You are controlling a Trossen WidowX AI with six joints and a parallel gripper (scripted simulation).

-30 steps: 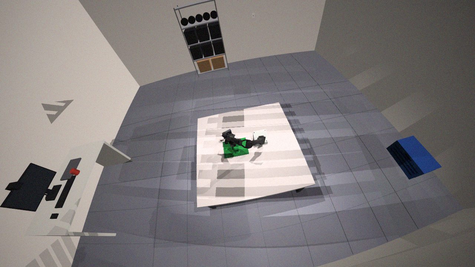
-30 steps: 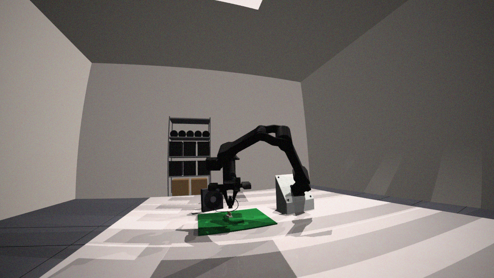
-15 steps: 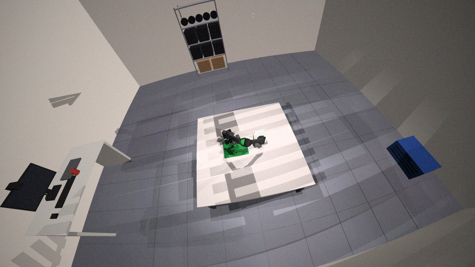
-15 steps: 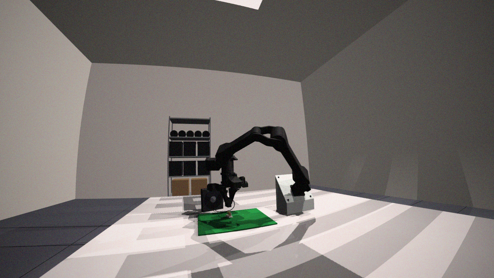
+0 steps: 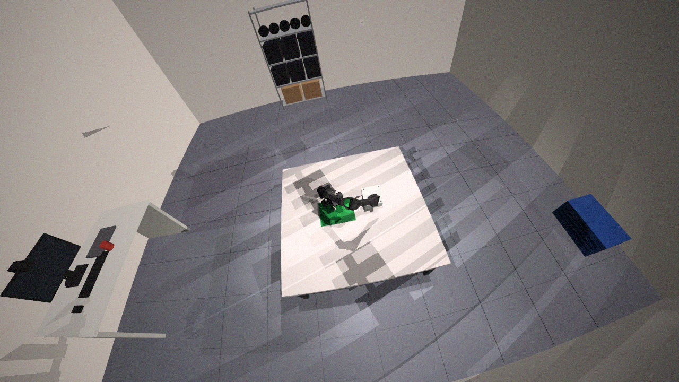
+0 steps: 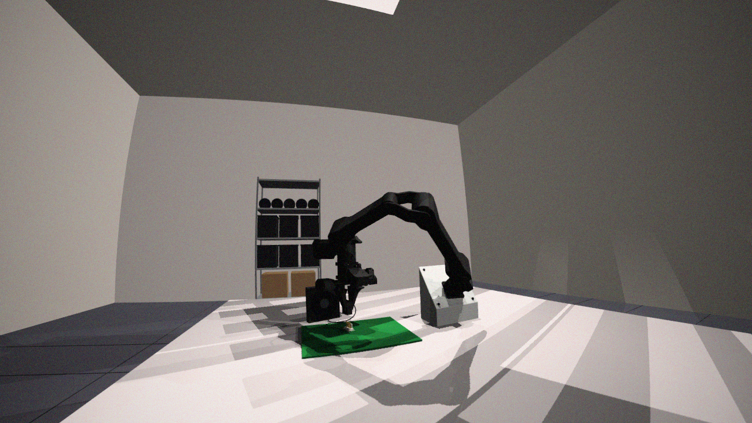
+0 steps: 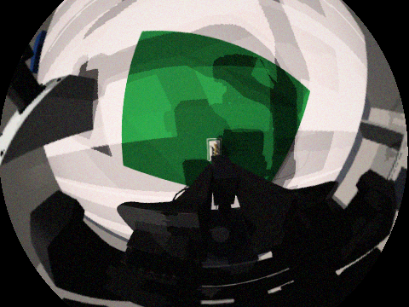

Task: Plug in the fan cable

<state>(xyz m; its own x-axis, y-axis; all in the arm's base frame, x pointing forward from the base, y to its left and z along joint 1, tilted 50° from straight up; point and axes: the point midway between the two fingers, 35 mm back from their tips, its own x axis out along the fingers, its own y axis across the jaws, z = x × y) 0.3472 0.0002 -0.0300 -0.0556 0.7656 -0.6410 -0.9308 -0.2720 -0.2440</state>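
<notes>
Now: the pale four-pin header 6 cm below my gripper tip. Also, from my gripper tip: green board (8 cm below, 3 cm to the left, 1 cm behind); dark plug (1 cm to the right, 1 cm above); black fan (14 cm to the right, 6 cm ahead).
</notes>
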